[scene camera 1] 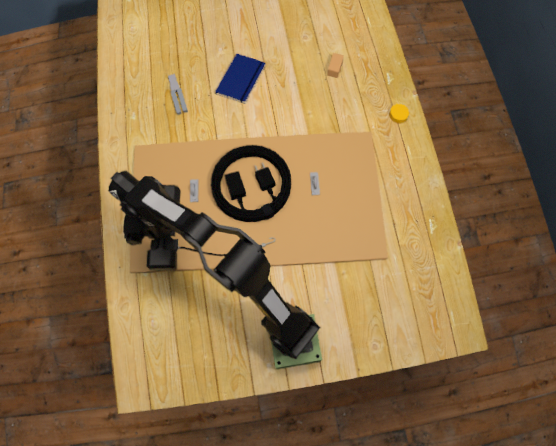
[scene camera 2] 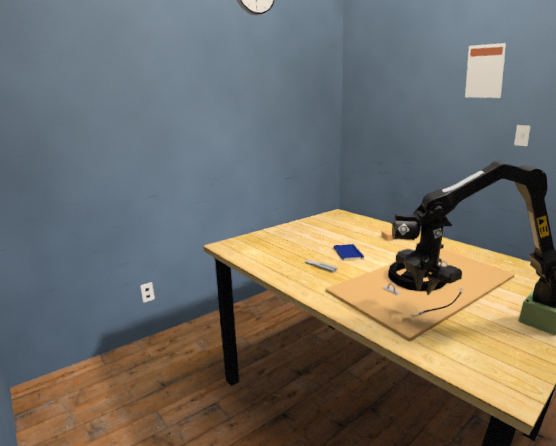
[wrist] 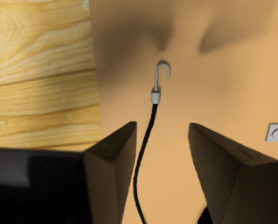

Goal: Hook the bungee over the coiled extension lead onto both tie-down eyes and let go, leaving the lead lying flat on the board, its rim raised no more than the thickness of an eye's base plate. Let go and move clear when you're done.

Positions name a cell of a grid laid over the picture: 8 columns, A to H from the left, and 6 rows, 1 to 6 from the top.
Labels:
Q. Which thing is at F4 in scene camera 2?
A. A board.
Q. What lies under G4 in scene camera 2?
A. My gripper.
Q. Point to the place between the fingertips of my gripper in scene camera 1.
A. At C4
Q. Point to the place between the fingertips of my gripper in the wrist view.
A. E4

